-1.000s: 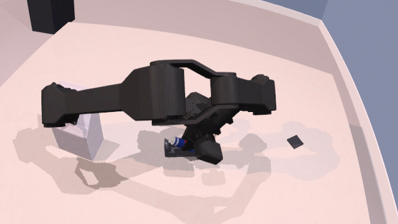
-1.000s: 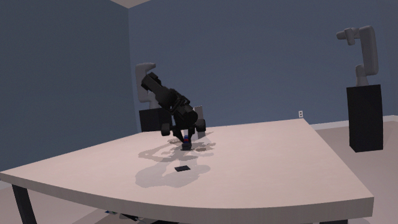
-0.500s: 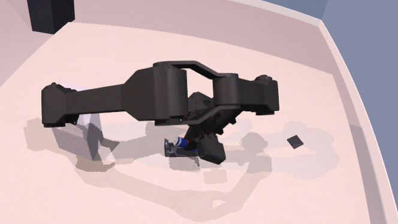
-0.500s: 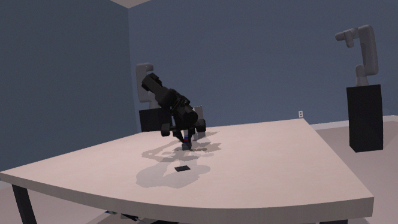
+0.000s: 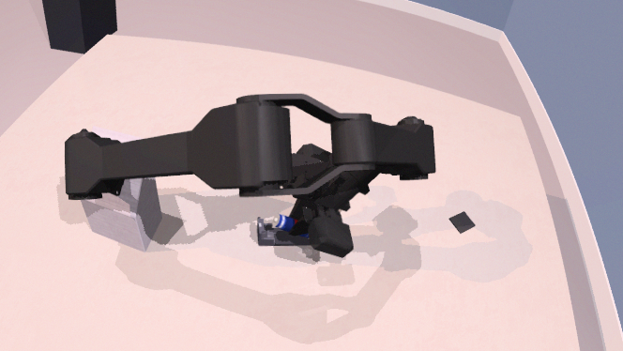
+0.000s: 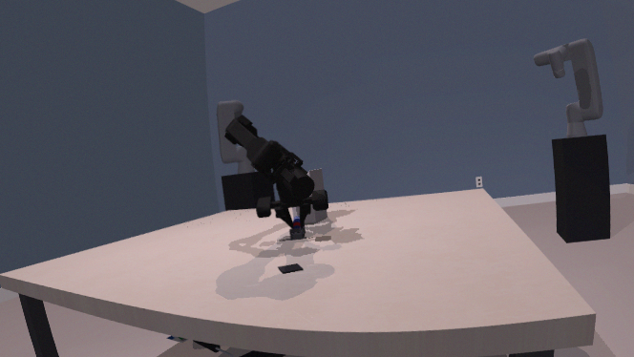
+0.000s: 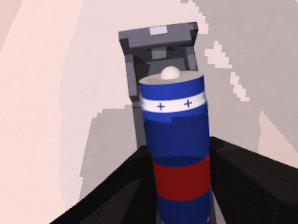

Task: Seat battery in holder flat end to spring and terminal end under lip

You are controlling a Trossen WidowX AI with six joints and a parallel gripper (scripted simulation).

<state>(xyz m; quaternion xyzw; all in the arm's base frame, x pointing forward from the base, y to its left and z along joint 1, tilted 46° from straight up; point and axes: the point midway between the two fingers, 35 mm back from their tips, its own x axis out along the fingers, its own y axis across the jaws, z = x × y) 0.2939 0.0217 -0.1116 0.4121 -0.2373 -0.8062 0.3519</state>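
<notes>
The battery is 1 cm above my gripper tip. Also, from my gripper tip: black square 30 cm ahead, 14 cm to the left, 2 cm below.
</notes>
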